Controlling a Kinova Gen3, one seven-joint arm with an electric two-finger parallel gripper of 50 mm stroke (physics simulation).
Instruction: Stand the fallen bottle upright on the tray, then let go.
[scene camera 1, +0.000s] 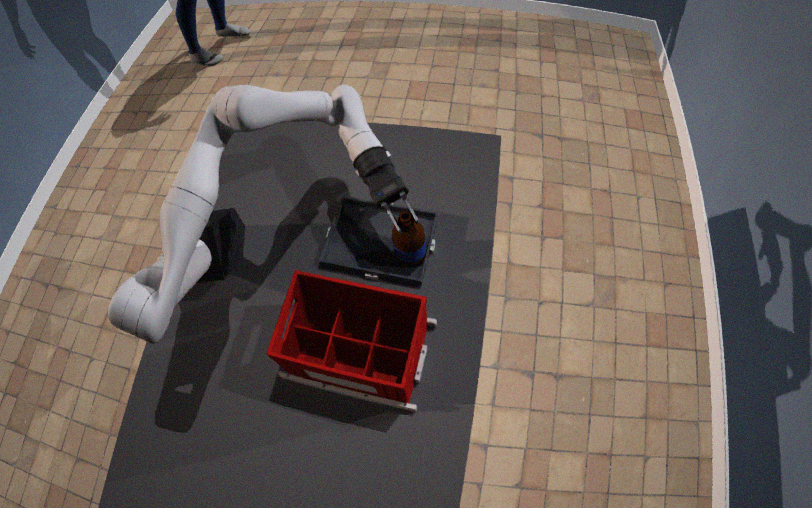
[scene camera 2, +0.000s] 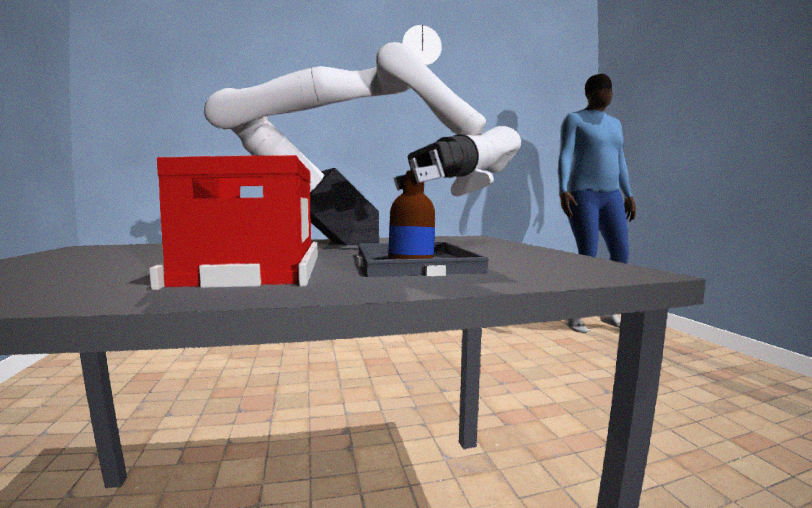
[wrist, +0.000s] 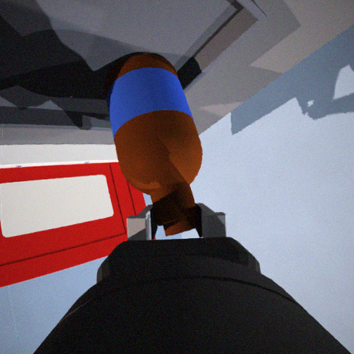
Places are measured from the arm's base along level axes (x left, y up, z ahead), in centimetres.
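Pixels of known places: gripper, fingertip midpoint: (scene camera 1: 409, 226) (scene camera 2: 405, 179); arm's base at its link origin: (scene camera 1: 193, 256) (scene camera 2: 311, 186).
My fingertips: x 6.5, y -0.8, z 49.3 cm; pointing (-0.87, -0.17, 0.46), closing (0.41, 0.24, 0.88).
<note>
Ahead of a thing's pixels: the offset from my fingertips to its top centre.
The brown bottle {dx +1.3, dy +1.5, dz -0.4 cm} (scene camera 1: 408, 236) (scene camera 2: 411, 212) (wrist: 159, 150) with a blue label is upright, its base down inside the dark tray {dx +4.9, dy -12.2, dz -7.7 cm} (scene camera 1: 371, 274) (scene camera 2: 470, 265), near the tray's wall on the side of scene camera 2. Whether the base touches the tray floor is hard to tell, as the front wall is close before it. My gripper (scene camera 1: 406, 224) (scene camera 2: 409, 180) (wrist: 175, 215) is shut on the bottle's neck, reaching in at a slant from above and the side. The bottle's mouth shows between the fingers in the wrist view.
A red crate {dx -23.4, dy +2.8, dz -12.0 cm} (scene camera 1: 350, 378) (scene camera 2: 233, 233) (wrist: 60, 252) with compartments stands beside the tray, between white strips on the dark table (scene camera 1: 299, 455) (scene camera 2: 556, 299). Small white blocks sit at the tray's outer sides. A person (scene camera 2: 595, 161) stands beyond the table.
</note>
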